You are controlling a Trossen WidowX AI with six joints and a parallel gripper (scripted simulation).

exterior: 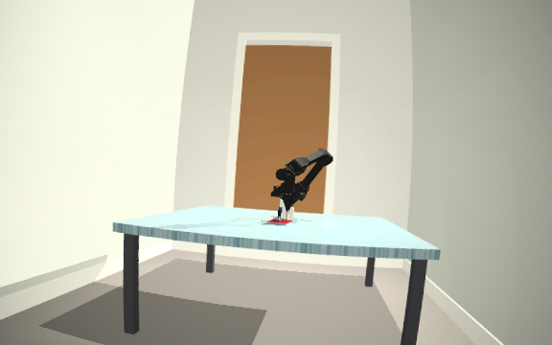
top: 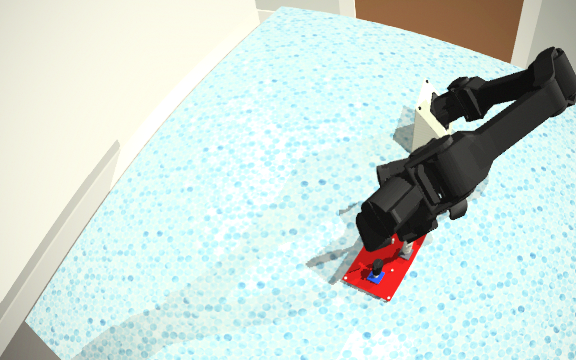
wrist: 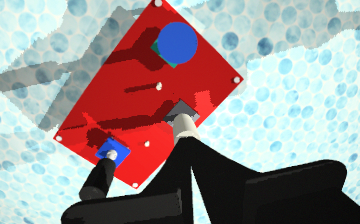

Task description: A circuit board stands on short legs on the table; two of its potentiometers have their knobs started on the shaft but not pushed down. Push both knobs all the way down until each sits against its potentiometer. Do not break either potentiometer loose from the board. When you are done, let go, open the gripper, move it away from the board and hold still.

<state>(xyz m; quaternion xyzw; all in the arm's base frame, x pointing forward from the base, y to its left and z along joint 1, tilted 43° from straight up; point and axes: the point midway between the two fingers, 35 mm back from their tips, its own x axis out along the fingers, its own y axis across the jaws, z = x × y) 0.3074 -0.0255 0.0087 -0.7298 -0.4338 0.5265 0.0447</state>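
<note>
Right now the cream knob is 10 mm below my gripper tip.
</note>
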